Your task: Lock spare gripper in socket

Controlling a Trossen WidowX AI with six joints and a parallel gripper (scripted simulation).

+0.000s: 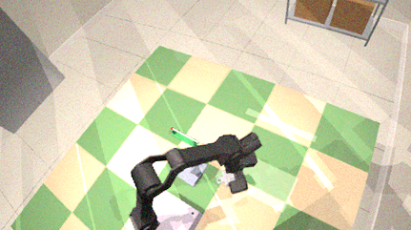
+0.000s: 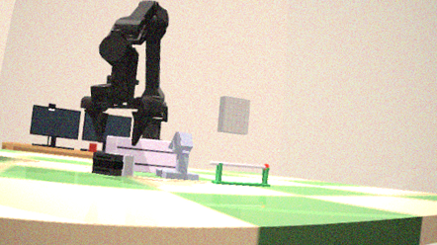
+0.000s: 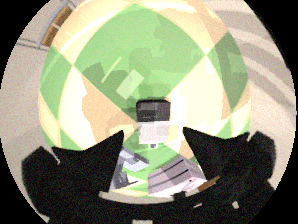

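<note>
Now: gripper tip 4 cm above the spare gripper, 1 cm to the right of it and 1 cm past it. From my gripper tip the other things lie so: socket (16 cm to the left, 6 cm behind, 1 cm below).
</note>
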